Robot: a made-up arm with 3 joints. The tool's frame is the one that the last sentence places.
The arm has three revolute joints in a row. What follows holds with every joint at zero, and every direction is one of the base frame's. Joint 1 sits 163.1 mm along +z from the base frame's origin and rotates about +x. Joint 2 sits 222 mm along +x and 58.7 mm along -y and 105.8 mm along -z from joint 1 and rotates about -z. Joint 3 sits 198.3 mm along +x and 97 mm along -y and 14.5 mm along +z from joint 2 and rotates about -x. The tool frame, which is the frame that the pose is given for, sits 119.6 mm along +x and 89.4 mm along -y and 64.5 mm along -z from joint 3; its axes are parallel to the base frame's.
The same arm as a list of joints. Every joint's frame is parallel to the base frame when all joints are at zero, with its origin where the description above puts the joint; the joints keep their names.
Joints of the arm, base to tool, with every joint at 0 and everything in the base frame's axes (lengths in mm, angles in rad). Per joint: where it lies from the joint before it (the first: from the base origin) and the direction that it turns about. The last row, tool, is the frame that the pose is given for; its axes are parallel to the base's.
joint 1: offset 0 0 163.1 axis +x
joint 2: offset 222 -58.7 -105.8 axis -z
joint 3: offset 198.3 -97 14.5 axis -x
tool: offset 119.6 -89.4 -64.5

